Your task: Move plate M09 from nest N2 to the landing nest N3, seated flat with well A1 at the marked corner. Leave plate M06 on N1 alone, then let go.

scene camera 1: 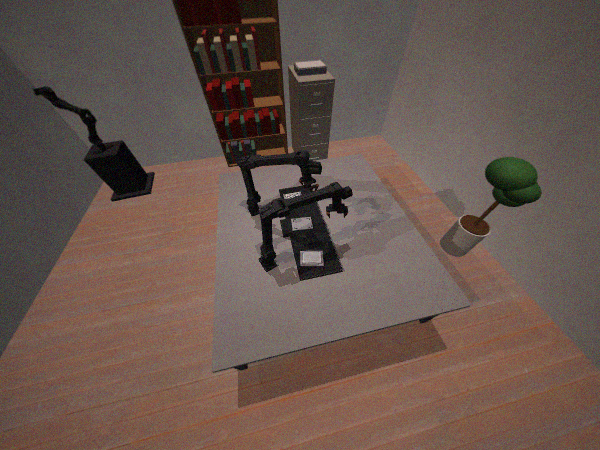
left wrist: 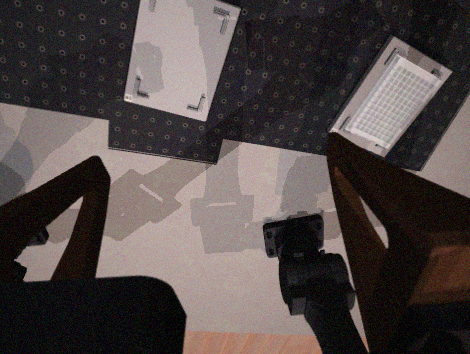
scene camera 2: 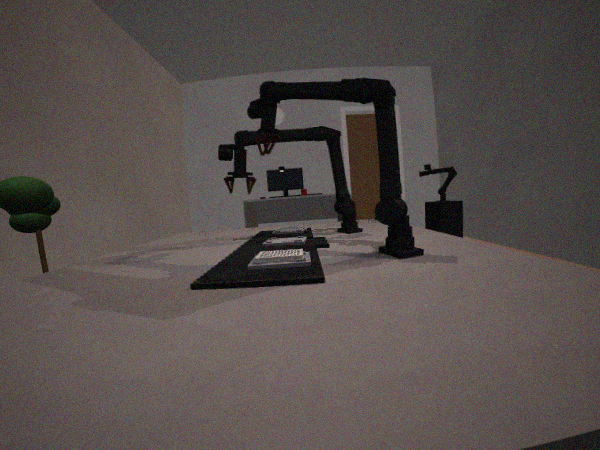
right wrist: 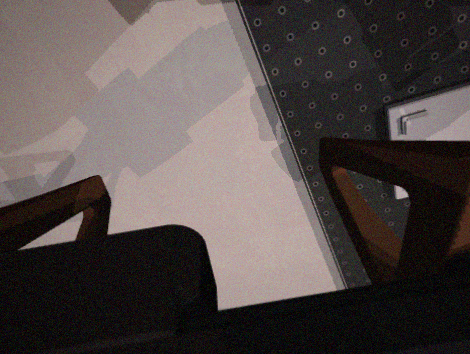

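Note:
Three pale nests stand in a row on a black perforated board (scene camera 1: 321,270) (scene camera 2: 225,274) (left wrist: 295,90) (right wrist: 320,65). The middle nest (scene camera 1: 301,223) (left wrist: 170,60) is empty, with corner brackets. A white well plate (scene camera 1: 292,195) (scene camera 2: 281,254) sits on the upper nest in scene camera 1. Another white plate (scene camera 1: 311,258) (left wrist: 395,100) sits on the lower nest. The labels M06 and M09 are not readable. My left gripper (scene camera 1: 310,186) (scene camera 2: 266,149) (left wrist: 212,156) is open, high above the upper end of the board. My right gripper (scene camera 1: 337,213) (scene camera 2: 240,187) (right wrist: 213,169) is open, raised to the right of the middle nest.
The grey table (scene camera 1: 390,285) (scene camera 2: 350,350) bears both arms, whose bases stand beside the board. The right arm's base (left wrist: 295,235) shows in the left wrist view. The right arm reaches across the board above the nests. A bookshelf, cabinet and potted tree stand away from the work.

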